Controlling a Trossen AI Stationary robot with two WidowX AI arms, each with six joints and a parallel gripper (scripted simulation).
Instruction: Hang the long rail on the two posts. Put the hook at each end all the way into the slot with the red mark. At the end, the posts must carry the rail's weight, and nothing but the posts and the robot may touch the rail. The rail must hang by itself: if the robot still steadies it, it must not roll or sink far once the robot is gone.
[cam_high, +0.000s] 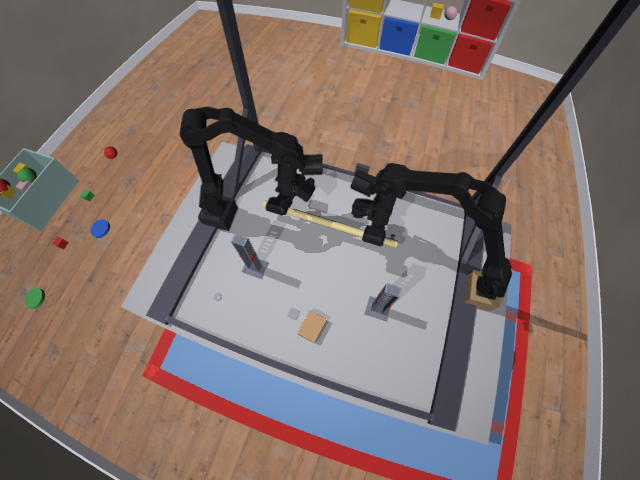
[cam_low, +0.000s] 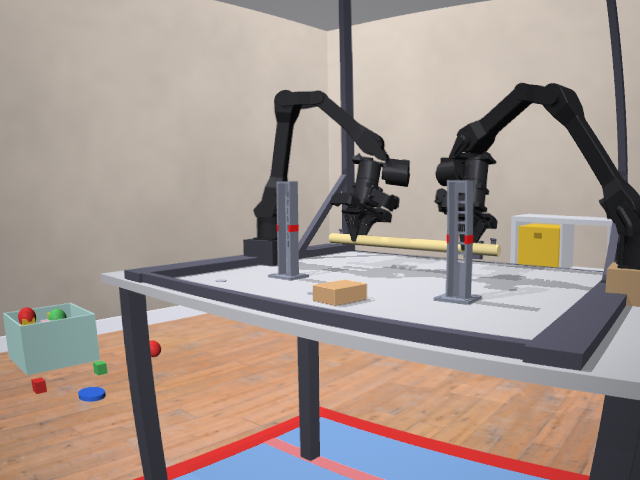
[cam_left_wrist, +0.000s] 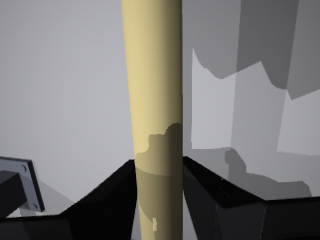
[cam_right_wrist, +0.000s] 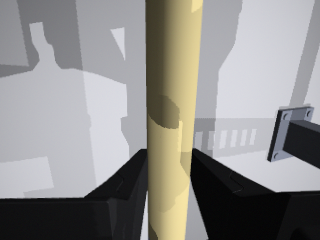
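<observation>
Right now the long pale yellow rail is 15 cm to the left of my right hand and 2 cm below it. From my right hand the other things lie so: tan box (34 cm ahead, 20 cm to the left, 8 cm below).
Now: left hand 150 mm to the left of the long pale yellow rail and 20 mm above it. Also, from my left hand: tan box 330 mm ahead, 100 mm to the right, 80 mm below.
</observation>
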